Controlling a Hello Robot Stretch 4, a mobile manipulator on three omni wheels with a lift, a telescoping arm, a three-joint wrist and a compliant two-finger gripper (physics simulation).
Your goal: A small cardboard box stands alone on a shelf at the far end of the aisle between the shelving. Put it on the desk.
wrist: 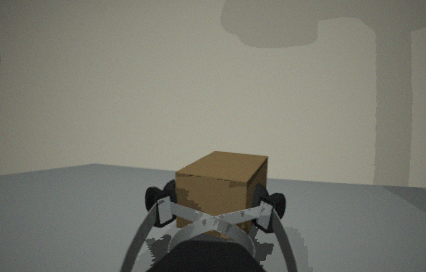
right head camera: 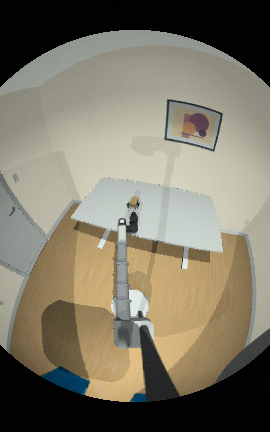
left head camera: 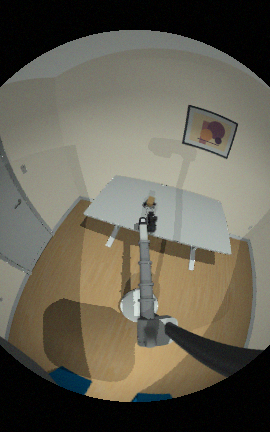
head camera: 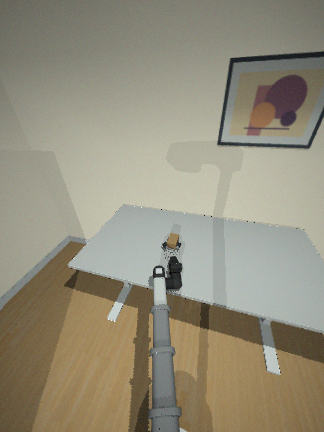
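Seen in the pictures: gripper, between the fingertips: (wrist: 216,197) (right head camera: 132,202) (left head camera: 149,201) (head camera: 171,242); robot's base, origin of its link: (right head camera: 130,304) (left head camera: 138,304).
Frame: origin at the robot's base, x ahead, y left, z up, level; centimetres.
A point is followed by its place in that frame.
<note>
The small brown cardboard box (head camera: 173,239) @[x 91.7, y -10.4, z 77.7 cm] (left head camera: 150,200) @[x 91.3, y -10.2, z 77.6 cm] (right head camera: 134,200) @[x 91.3, y -11.0, z 77.6 cm] (wrist: 225,167) @[x 90.9, y -10.0, z 77.6 cm] is upright between the two fingertips of my gripper (head camera: 172,245) @[x 92.8, y -9.3, z 74.4 cm] (left head camera: 149,204) @[x 92.8, y -9.3, z 74.4 cm] (right head camera: 133,204) @[x 92.8, y -9.3, z 74.4 cm] (wrist: 216,197) @[x 92.8, y -9.3, z 74.4 cm], which is shut on it. Both are low over the left half of the light grey desk (head camera: 260,265) @[x 74.1, y -61.4, z 69.2 cm] (left head camera: 200,215) @[x 79.9, y -65.1, z 69.2 cm] (right head camera: 185,215) @[x 76.6, y -60.6, z 69.2 cm] (wrist: 100,200) @[x 108.6, y 9.3, z 69.2 cm], inside its edges. In the wrist view the fingers and the gripper body hide the box's bottom, so I cannot tell whether it touches the desk top. Shadows fall on the desk close to the box.
The telescoping arm (head camera: 162,330) @[x 36.2, y -0.5, z 85.8 cm] (left head camera: 145,272) @[x 23.8, y -0.1, z 86.1 cm] (right head camera: 122,272) @[x 24.4, y -0.8, z 86.2 cm] reaches over the desk's front edge. A wall stands behind the desk, with a framed picture (head camera: 270,102) @[x 123.2, y -68.3, z 150.5 cm] (left head camera: 210,131) @[x 122.8, y -69.8, z 148.8 cm] (right head camera: 193,125) @[x 122.6, y -70.2, z 147.6 cm] to the right. A grey door (left head camera: 17,215) @[x 72.8, y 155.5, z 76.4 cm] is at the far left.
</note>
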